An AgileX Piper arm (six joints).
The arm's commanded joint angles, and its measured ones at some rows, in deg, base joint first. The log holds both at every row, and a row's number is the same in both.
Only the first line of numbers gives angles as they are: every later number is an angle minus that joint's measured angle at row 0.
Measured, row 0:
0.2 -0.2 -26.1 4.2 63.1 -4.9
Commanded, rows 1 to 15:
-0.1 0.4 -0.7 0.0 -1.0 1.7
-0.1 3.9 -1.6 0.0 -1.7 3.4
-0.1 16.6 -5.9 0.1 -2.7 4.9
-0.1 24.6 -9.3 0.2 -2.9 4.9
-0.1 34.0 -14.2 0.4 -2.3 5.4
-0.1 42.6 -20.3 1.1 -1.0 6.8
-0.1 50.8 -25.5 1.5 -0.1 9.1
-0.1 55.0 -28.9 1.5 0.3 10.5
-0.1 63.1 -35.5 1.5 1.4 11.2
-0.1 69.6 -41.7 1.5 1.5 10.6
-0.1 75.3 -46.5 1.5 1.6 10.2
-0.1 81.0 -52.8 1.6 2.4 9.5
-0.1 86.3 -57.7 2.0 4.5 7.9
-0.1 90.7 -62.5 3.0 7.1 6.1
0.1 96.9 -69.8 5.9 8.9 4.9
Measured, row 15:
0.0 92.2 -64.4 3.2 5.8 6.8
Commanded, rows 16 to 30:
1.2 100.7 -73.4 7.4 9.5 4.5
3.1 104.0 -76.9 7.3 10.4 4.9
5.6 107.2 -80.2 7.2 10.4 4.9
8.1 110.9 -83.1 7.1 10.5 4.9
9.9 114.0 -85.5 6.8 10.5 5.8
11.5 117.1 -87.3 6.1 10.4 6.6
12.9 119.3 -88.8 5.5 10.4 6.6
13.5 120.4 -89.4 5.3 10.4 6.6
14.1 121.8 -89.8 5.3 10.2 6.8
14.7 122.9 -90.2 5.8 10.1 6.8
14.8 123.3 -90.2 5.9 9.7 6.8
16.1 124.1 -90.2 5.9 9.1 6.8
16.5 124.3 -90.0 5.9 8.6 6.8
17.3 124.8 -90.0 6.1 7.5 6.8
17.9 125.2 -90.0 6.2 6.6 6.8
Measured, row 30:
16.9 124.2 -89.9 5.9 6.6 6.8
